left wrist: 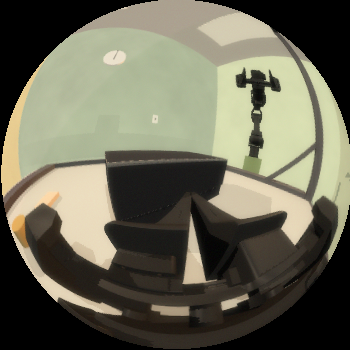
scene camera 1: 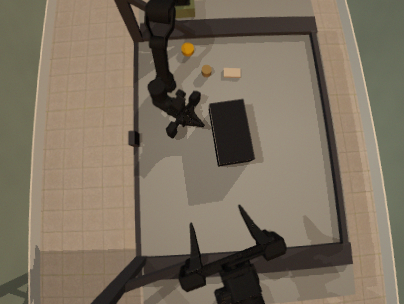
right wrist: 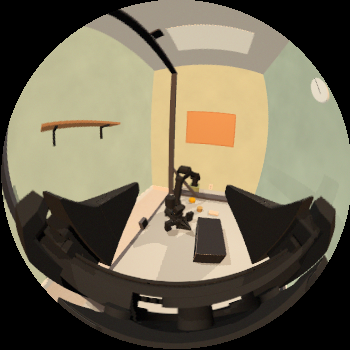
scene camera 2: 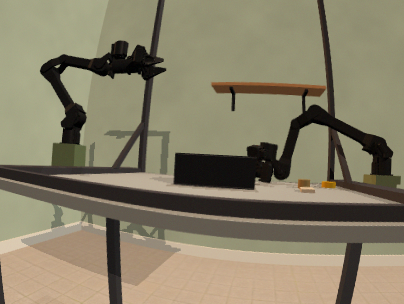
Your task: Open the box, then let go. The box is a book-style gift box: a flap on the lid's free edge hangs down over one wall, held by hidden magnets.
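Frame: origin at the left arm's base, x down, y right, z back, level; metres.
Seen in the pictures: left gripper, fingertip midpoint: (left wrist: 189, 195) (scene camera 1: 204, 126) (right wrist: 190, 229); right gripper, fingertip midpoint: (left wrist: 256, 67) (scene camera 1: 215, 214) (right wrist: 182, 187) (scene camera 2: 165, 65); left arm's base, origin of the base link: (right wrist: 194, 184); right arm's base, origin of the base link: (left wrist: 252, 156).
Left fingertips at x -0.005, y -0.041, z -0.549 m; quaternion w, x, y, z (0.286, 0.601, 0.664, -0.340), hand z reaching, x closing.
Observation:
Pixels of each thing's top centre, then the offset from my left fingertips to it.
- black box, middle of its top: (left wrist: 170, 152) (scene camera 2: 217, 155) (scene camera 1: 231, 130) (right wrist: 210, 233) dz -0.033, dx -0.032, dy -0.091 m
- orange disc, middle of its top: (scene camera 2: 328, 181) (scene camera 1: 187, 48) dz +0.338, dx +0.034, dy +0.035 m
- brown cylinder, middle of its top: (scene camera 2: 304, 179) (scene camera 1: 206, 69) dz +0.233, dx +0.026, dy -0.032 m
- pale block, middle of its top: (left wrist: 45, 198) (scene camera 2: 307, 188) (scene camera 1: 232, 72) dz +0.222, dx +0.044, dy -0.132 m
- small dark block, middle of its top: (scene camera 1: 131, 137) (right wrist: 142, 219) dz -0.019, dx -0.004, dy +0.257 m
A black box (scene camera 1: 231, 132) (scene camera 2: 215, 171) (left wrist: 162, 187) (right wrist: 210, 237) stands closed on the table, its lid flat on top. In the left wrist view its near long wall faces the left gripper, with a thin line along its top edge. My left gripper (scene camera 1: 203, 125) (left wrist: 189, 195) is shut and empty, its tips close to that long wall, on the box's left side in scene camera 1; whether they touch it I cannot tell. My right gripper (scene camera 1: 215, 215) (scene camera 2: 164, 65) is open and empty, raised high and away from the box.
An orange disc (scene camera 1: 187, 49) (scene camera 2: 328, 184), a brown cylinder (scene camera 1: 206, 70) (scene camera 2: 304, 183) and a pale block (scene camera 1: 232, 73) (scene camera 2: 307, 190) lie beyond the box's top end in scene camera 1. A dark frame (scene camera 1: 327, 135) borders the table. A small dark block (scene camera 1: 133, 138) sits on its left edge.

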